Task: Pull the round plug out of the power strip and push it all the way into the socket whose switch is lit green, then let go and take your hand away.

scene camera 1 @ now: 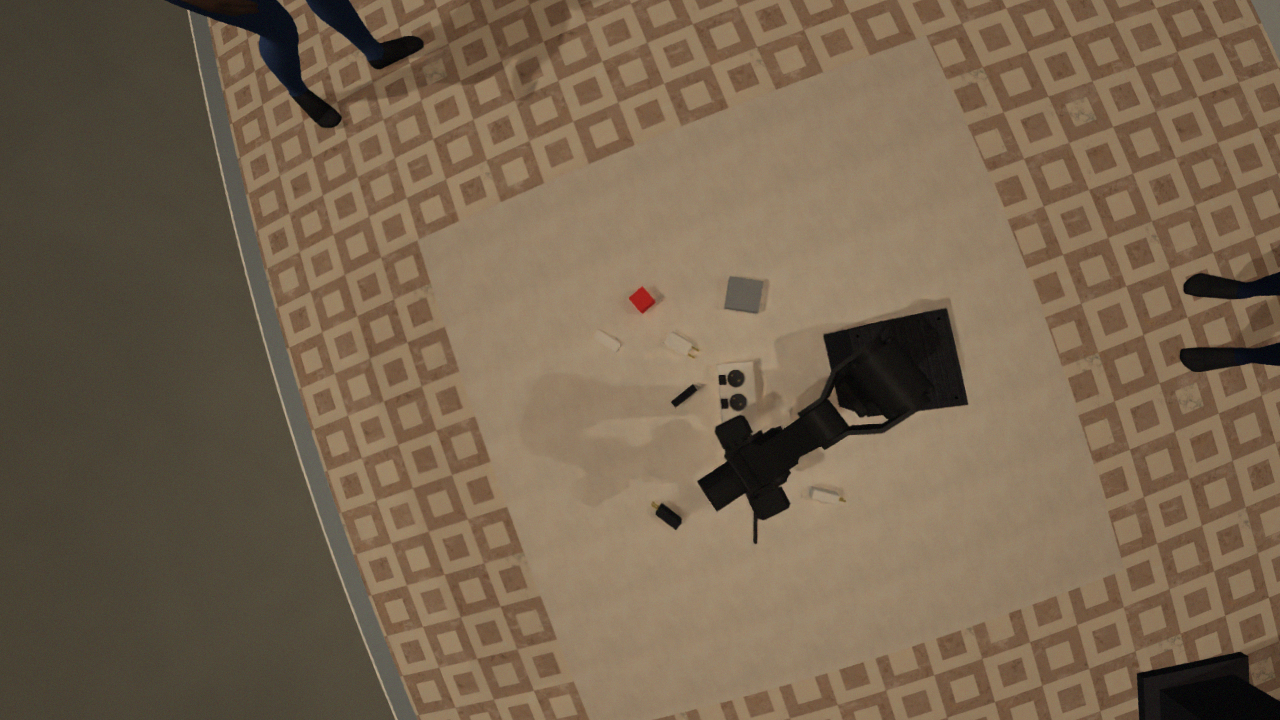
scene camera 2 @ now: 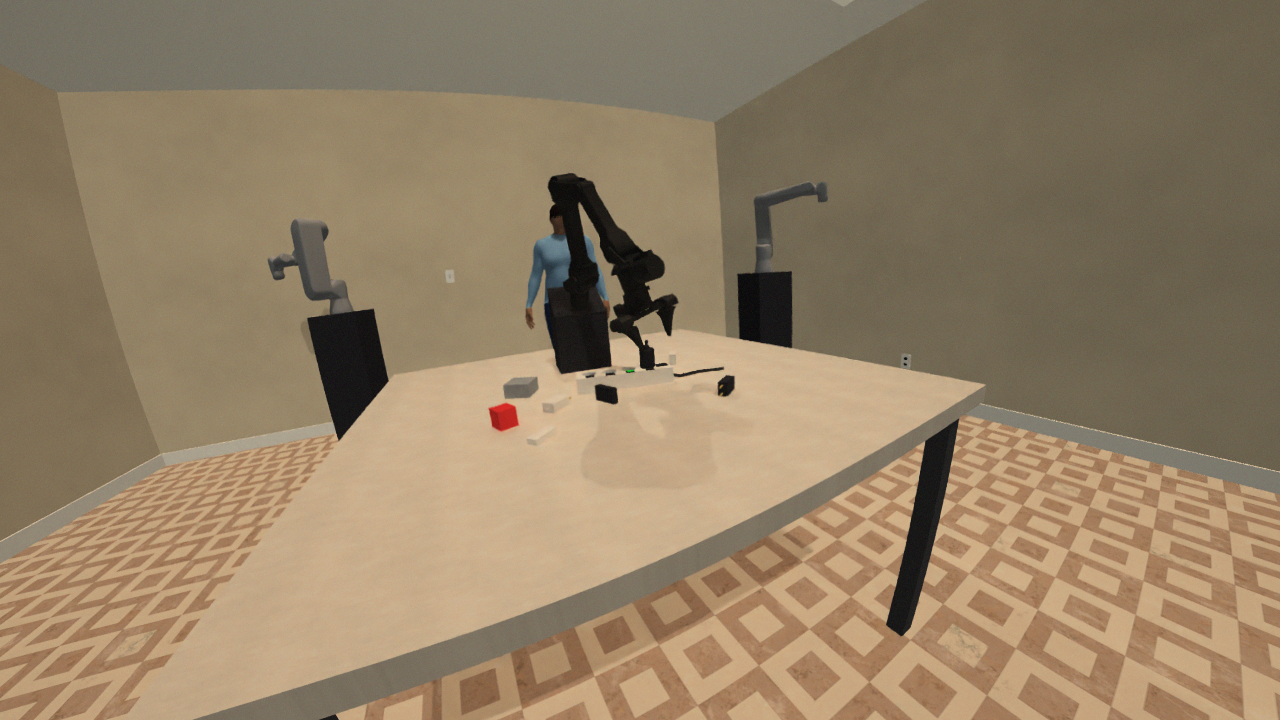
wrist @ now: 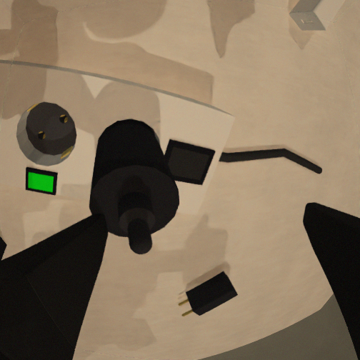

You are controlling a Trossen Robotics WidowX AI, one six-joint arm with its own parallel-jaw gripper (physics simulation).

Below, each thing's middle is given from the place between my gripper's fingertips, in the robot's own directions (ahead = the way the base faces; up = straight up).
Right now the round black plug point(wrist: 132, 185) is 40 mm below my hand and 30 mm to the right of it. Round my hand: black two-pin plug point(wrist: 215, 291) 180 mm ahead, 100 mm to the left, 80 mm below; then grey block point(scene camera 1: 743, 294) 360 mm to the right, 80 mm below, 60 mm behind.
